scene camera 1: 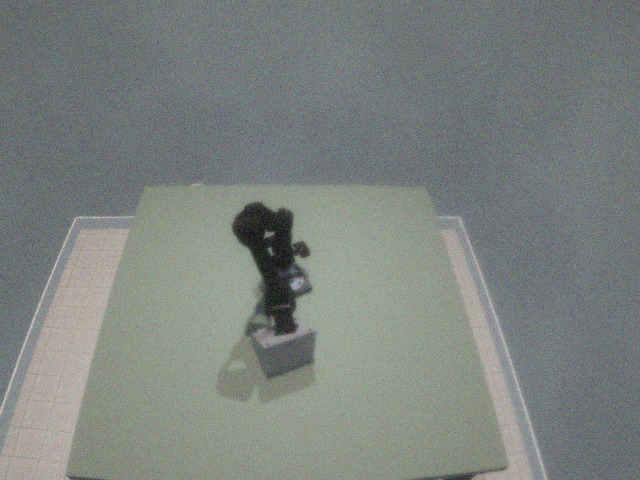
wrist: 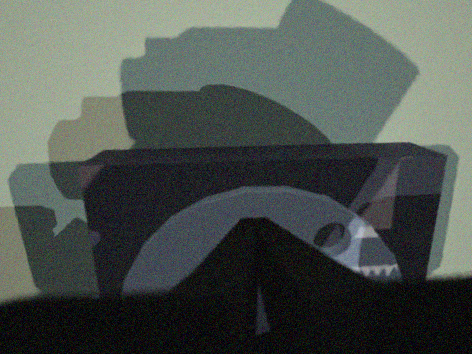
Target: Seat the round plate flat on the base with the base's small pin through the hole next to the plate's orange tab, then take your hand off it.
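Frame: origin at the arm's base, x ahead, y left, z up, level; centimetres.
Seen in the pictures: gripper, between the fingertips: [scene camera 1: 282, 272] [wrist: 253, 230]; arm's base, origin of its link: [scene camera 1: 286, 330].
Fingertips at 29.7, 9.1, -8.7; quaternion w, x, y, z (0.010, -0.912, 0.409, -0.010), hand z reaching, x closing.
Note:
Pixels of each thing's middle, then the offset from my fingertips to it, as dx, dy, dz. "spot": a spot on its surface instead. Level surfaces: height alone.
- grey round plate, middle of its body: [wrist: 266, 337] [scene camera 1: 288, 278] -2.7, -2.9, +0.5
- dark square base, middle of its body: [wrist: 263, 307] [scene camera 1: 289, 281] -2.7, -2.9, -1.0
- round hole, a spot on its surface: [wrist: 332, 237] spot: +1.4, -2.7, -0.6
- pale green table top, height of its surface: dz -3.0
The grey round plate [wrist: 260, 201] [scene camera 1: 297, 283] lies on the dark square base [wrist: 225, 174]. In the wrist view, the plate's far rim shows as an arc, and one round hole [wrist: 332, 237] shows to the right of the fingers. I cannot tell whether the plate is fully flat. The orange tab and the small pin do not show. My gripper [wrist: 253, 230] is shut and empty; its black fingertips meet in front of the plate and hide its middle and near part. Whether the fingers touch the plate is unclear. In the scene view the arm hides the fingers.
The arm's grey mounting block [scene camera 1: 289, 353] stands on the pale green table top [scene camera 1: 387, 361], nearer the scene camera than the base. Arm shadows fall across the table, base and plate. Sunlight makes a bright patch at the plate's right side in the wrist view.

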